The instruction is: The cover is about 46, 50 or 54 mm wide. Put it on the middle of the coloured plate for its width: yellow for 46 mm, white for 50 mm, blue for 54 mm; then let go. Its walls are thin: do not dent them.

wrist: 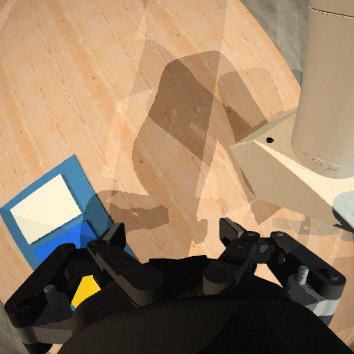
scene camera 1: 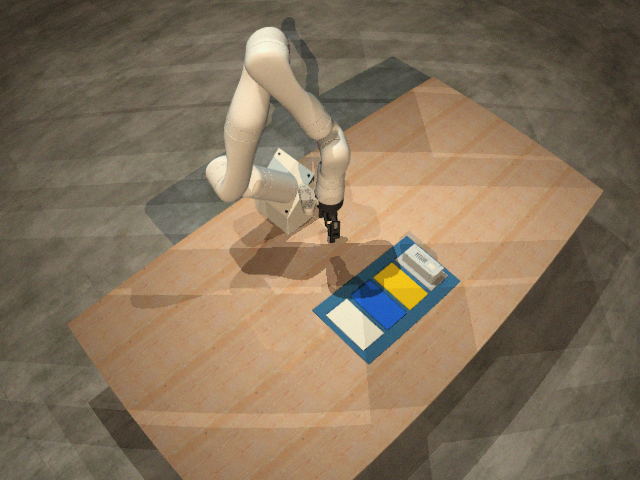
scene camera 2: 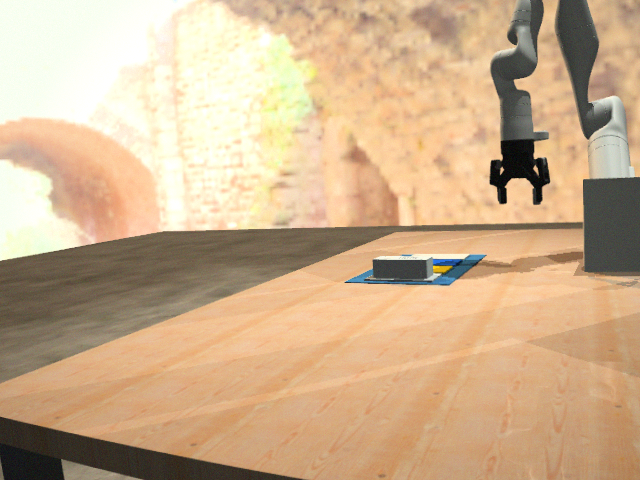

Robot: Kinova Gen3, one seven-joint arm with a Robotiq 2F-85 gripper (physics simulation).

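Observation:
The cover, a light grey box with dark print on top, stands upright on a pale pad at one end of the blue board. Beside it, in order, lie the yellow plate, the blue plate and the white plate. My gripper is open and empty, high above the table, off the board on the robot base's side. The cover does not show in the wrist view. Its exact width cannot be told.
The robot's base stands at the table's edge, close to my gripper's side of the board. The arm's shadows fall across the wooden table and part of the board.

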